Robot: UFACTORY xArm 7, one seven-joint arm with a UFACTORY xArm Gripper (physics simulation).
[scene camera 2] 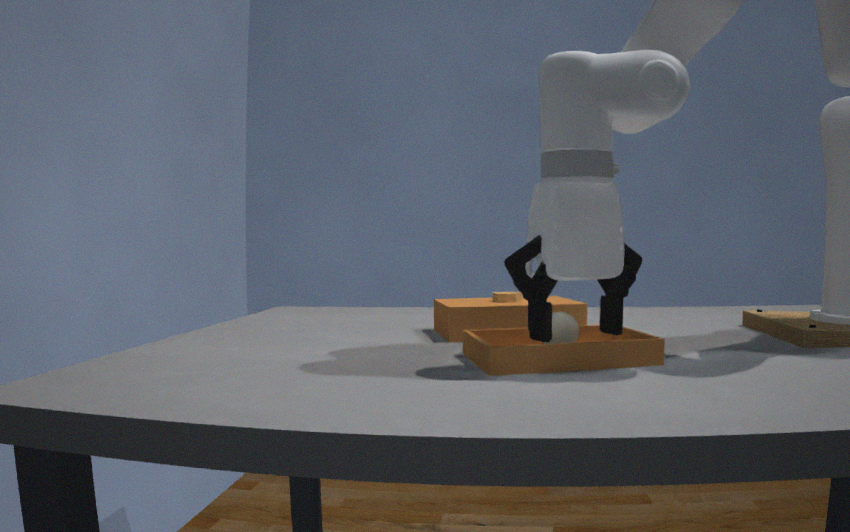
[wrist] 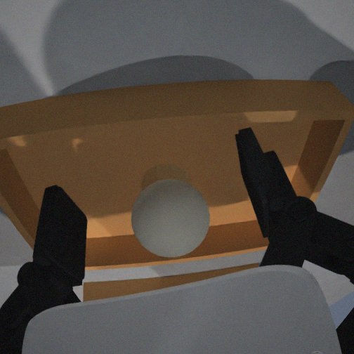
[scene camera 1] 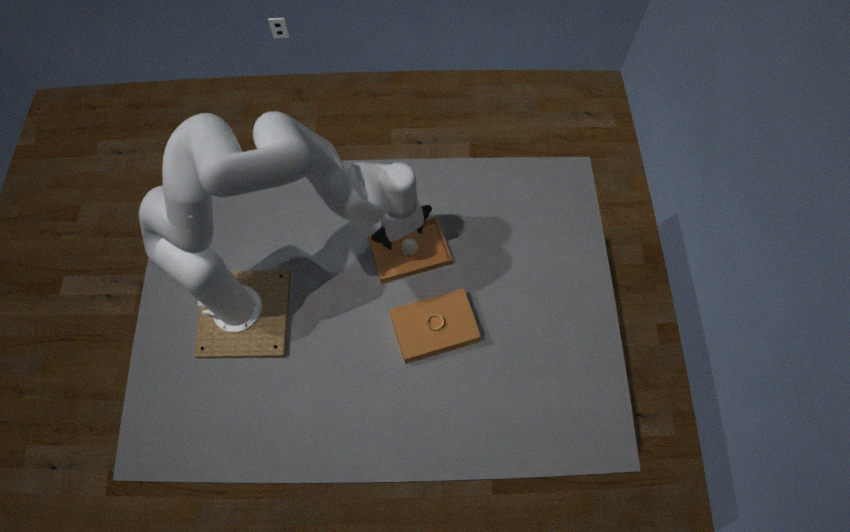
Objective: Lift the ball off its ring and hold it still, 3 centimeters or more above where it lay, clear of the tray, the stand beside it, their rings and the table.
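Places are measured from the arm's base along level axes (x right, y ahead, z up), in centimetres.
Where they show: gripper, between the fingertips: (scene camera 2: 576, 336) (scene camera 1: 403, 237); arm's base, origin of its link: (scene camera 1: 237, 309).
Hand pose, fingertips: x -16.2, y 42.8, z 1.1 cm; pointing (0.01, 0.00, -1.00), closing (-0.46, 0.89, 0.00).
Note:
Things, the pixels of their top centre, and the offset from my fingertips. "*": a spot on its surface instead. Level surfaces: height alone.
- pale ball, centre of its top: (scene camera 2: 559, 311) (scene camera 1: 409, 243) dx +3.0, dy +1.5, dz +2.4 cm
- orange tray, centre of its top: (scene camera 2: 559, 334) (scene camera 1: 409, 247) dx +3.0, dy +1.5, dz -0.1 cm
- empty ring, a spot on its surface: (scene camera 2: 506, 297) * dx +22.2, dy +6.4, dz +2.3 cm
- grey table, height of its surface: dz -3.0 cm
The pale ball (scene camera 1: 408, 246) (scene camera 2: 564, 327) (wrist: 170, 218) rests inside the orange tray (scene camera 1: 413, 272) (scene camera 2: 576, 358) (wrist: 175, 100). Its ring is hidden or too dim to make out. My gripper (scene camera 1: 404, 239) (scene camera 2: 576, 335) (wrist: 150, 177) is open and points down over the tray. Its black fingers stand on either side of the ball with gaps, their tips low, about level with the ball in the second scene view. One finger overlaps the ball's left edge there. The orange stand (scene camera 1: 413, 338) (scene camera 2: 451, 319) (wrist: 125, 287) is beside the tray, with an empty ring (scene camera 1: 428, 323) (scene camera 2: 506, 297) on top.
The tray's raised walls surround the fingers and the ball closely. The arm's wooden base board (scene camera 1: 241, 348) (scene camera 2: 803, 336) lies on the grey table (scene camera 1: 376, 426) (scene camera 2: 219, 401), left of the tray in the first scene view.

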